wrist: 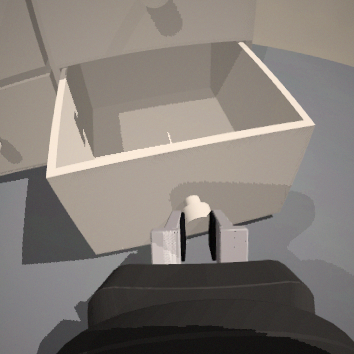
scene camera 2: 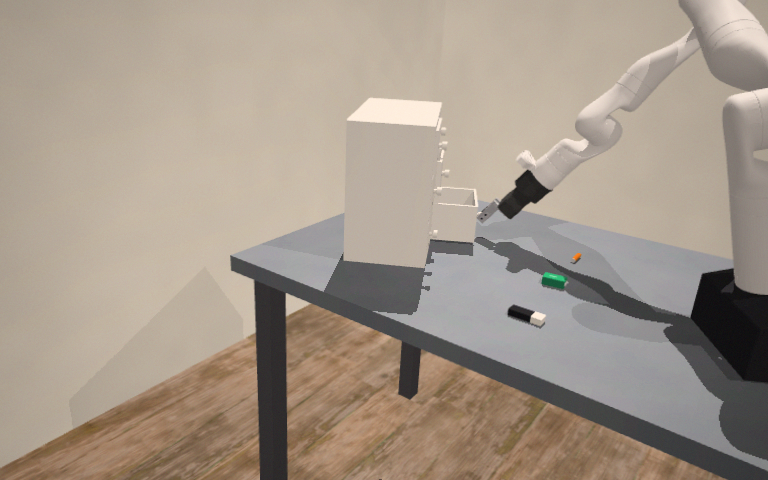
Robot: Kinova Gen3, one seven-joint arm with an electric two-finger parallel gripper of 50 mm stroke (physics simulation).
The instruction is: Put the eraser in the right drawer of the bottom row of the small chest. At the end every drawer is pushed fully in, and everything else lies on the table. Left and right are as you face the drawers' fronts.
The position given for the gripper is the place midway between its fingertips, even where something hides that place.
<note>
In view: the gripper [scene camera 2: 480, 218], a small white chest [scene camera 2: 390, 143] and a drawer [scene camera 2: 454, 215].
The gripper also shows in the wrist view [wrist: 196, 227].
</note>
